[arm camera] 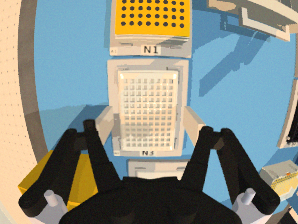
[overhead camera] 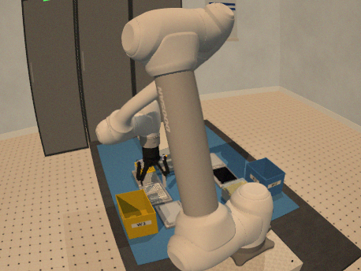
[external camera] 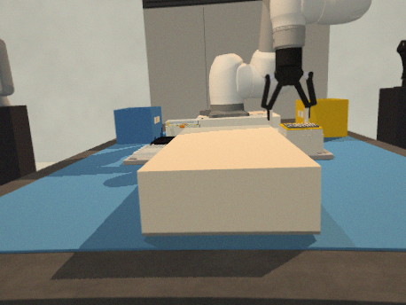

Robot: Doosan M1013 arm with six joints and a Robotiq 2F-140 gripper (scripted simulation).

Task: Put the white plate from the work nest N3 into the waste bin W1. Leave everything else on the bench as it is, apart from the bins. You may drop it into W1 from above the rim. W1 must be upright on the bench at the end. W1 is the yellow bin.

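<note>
The white plate is 4 cm below my hand. The rest, counted from my hand: yellow bin W1: 17 cm behind, 16 cm to the left, 2 cm below; then flat tray: 18 cm behind, 1 cm to the right, 5 cm below; then yellow well plate: 15 cm ahead, 2 cm to the right, 1 cm below.
</note>
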